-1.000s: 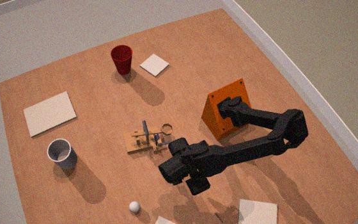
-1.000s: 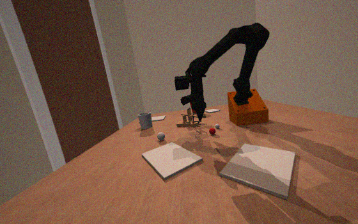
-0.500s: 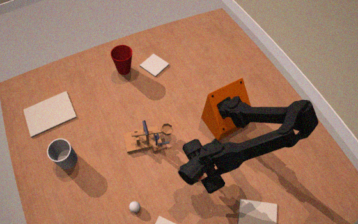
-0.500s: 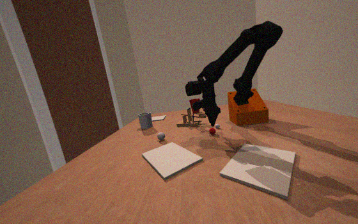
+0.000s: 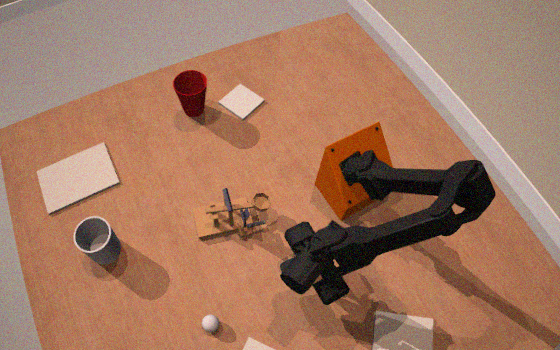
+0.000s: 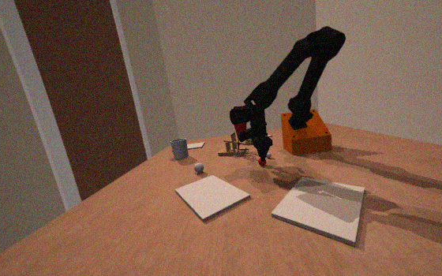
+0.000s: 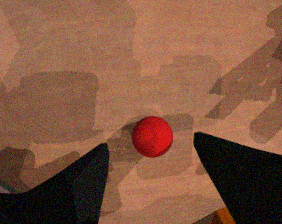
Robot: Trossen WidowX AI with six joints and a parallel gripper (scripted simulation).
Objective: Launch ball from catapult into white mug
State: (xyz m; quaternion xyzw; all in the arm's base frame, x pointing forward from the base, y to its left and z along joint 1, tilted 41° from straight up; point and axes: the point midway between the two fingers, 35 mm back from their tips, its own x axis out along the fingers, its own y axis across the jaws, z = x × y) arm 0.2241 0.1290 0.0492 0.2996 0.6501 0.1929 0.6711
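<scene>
Right now the red ball is 1 cm below my gripper tip. From my gripper tip the other things lie so: larger white ball: 26 cm ahead, 4 cm to the right, 1 cm below; then wooden catapult: 21 cm to the right, 6 cm ahead, 2 cm above; then small white ball: 8 cm to the right, 5 cm behind, 2 cm below.
</scene>
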